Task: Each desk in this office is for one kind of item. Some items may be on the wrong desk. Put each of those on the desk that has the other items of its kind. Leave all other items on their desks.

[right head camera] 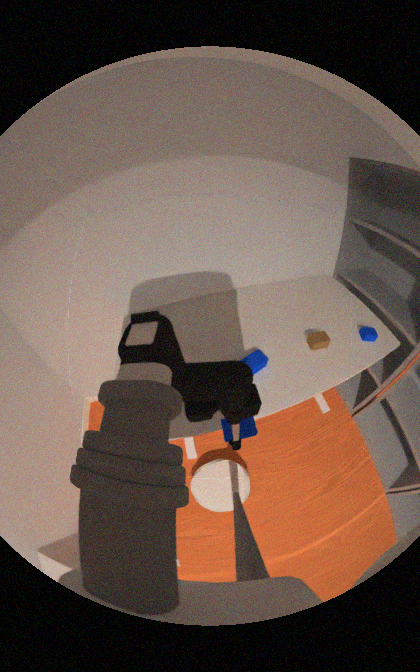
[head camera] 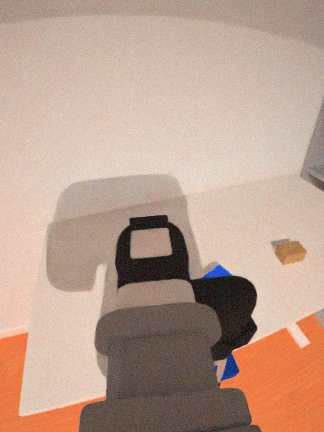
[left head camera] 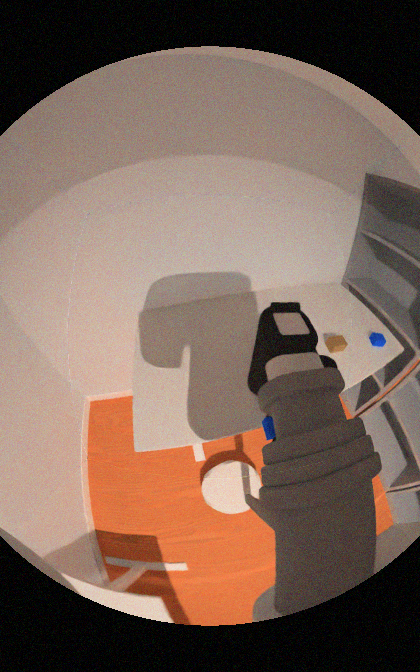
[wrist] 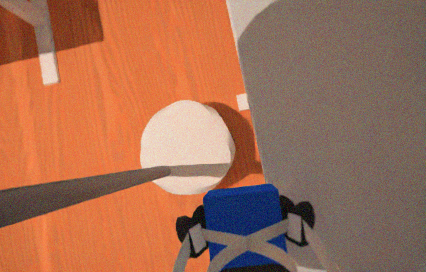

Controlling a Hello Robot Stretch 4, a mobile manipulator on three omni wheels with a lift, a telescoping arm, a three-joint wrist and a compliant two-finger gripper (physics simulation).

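Frame: origin at the robot's base, x left, y back, z up, level; millimetres.
Where they show: gripper, between the fingertips: (wrist: 242, 215); robot's base, origin of its link: (wrist: 192, 148).
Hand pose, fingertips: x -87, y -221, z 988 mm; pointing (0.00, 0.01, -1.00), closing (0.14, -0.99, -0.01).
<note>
Things, the pixels of their top centre, and the offset from my fingertips. "spot": a spot on its surface instead. Level surfaces: height alone.
- blue box, centre of its top: (wrist: 248, 252) (head camera: 214, 363) dx -17, dy -3, dz +47 mm
- white desk, height of its surface: dz -65 mm
- blue block, centre of its top: (head camera: 217, 277) dx -105, dy -265, dz -20 mm
- tan block, centre of its top: (head camera: 292, 248) dx -422, dy -340, dz -15 mm
- pale furniture foot, a spot on its surface: (wrist: 50, 70) spot: dx +495, dy +982, dz -990 mm
My gripper (right head camera: 236, 434) (wrist: 242, 215) is shut on a blue box (head camera: 229, 369) (left head camera: 268, 428) (right head camera: 248, 428) (wrist: 242, 207), held between both fingertips above the floor by the front edge of a white desk (head camera: 250, 230) (left head camera: 160, 400) (right head camera: 280, 305) (wrist: 340, 125). On this desk a blue block (head camera: 218, 271) (right head camera: 256, 361) lies partly hidden behind the gripper body. Right of it lies a tan block (head camera: 291, 252) (left head camera: 336, 343) (right head camera: 318, 340). Another blue block (left head camera: 377, 339) (right head camera: 368, 334) lies near the desk's right end.
A round white stool (left head camera: 225, 487) (right head camera: 215, 487) (wrist: 185, 135) stands in front of the desk. A grey shelf unit (left head camera: 356, 255) (right head camera: 345, 245) stands at the desk's right end. A pale furniture foot (wrist: 50, 70) shows at the wrist view's upper left. A wall rises behind the desk.
</note>
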